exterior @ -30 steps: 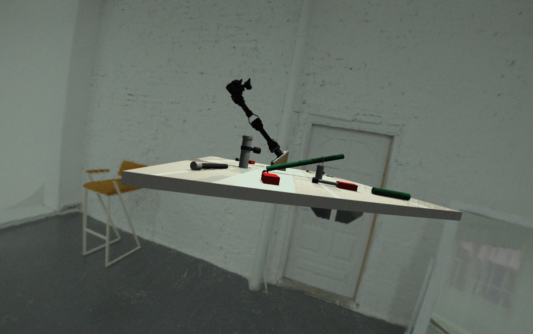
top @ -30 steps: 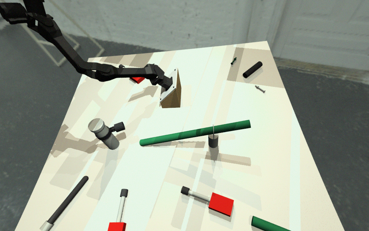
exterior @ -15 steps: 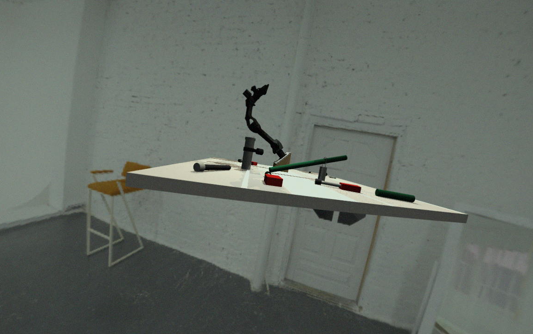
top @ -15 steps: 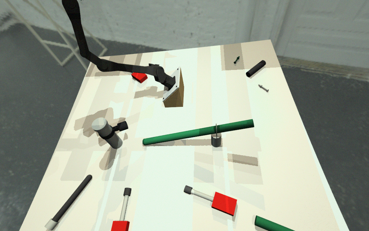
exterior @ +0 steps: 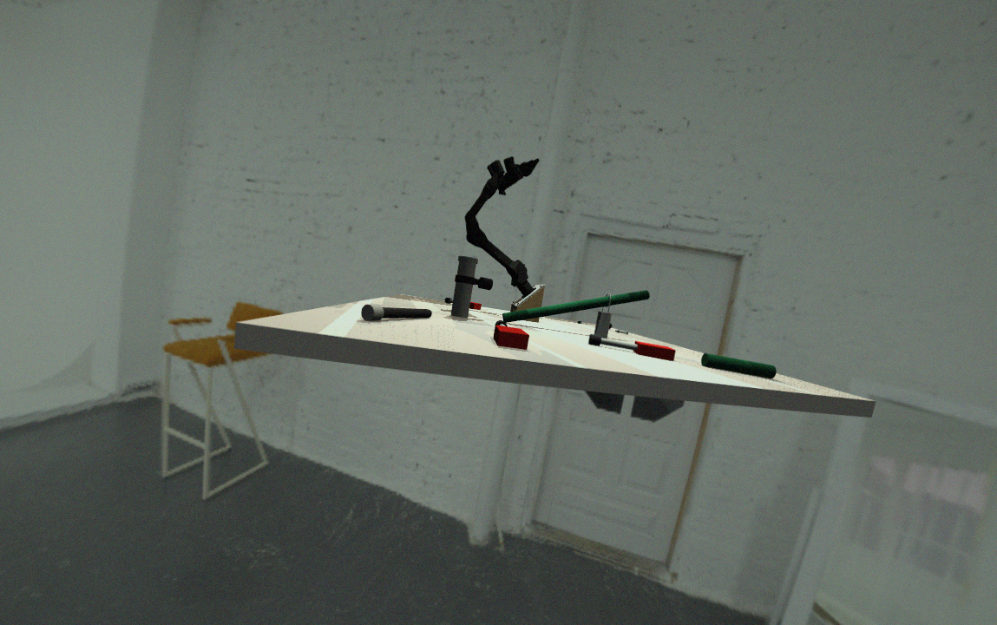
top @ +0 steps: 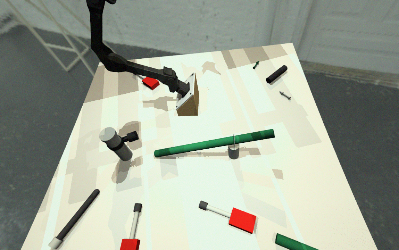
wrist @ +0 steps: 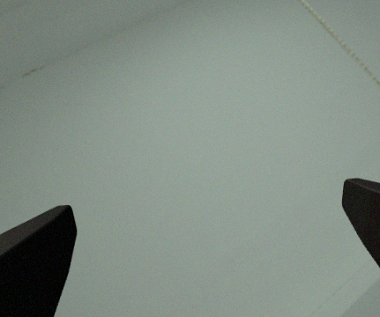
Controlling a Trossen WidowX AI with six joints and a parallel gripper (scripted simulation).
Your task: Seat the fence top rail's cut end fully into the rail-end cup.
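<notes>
My gripper tip is 570 mm above the dark rail-end cup, 210 mm short of it and 190 mm to the left of it. Round my gripper tip: black cylinder 680 mm below, 600 mm to the left, 150 mm behind; then short grey post 600 mm below, 300 mm ahead, 270 mm to the left; then green tube 690 mm ahead, 680 mm below, 430 mm to the left.
</notes>
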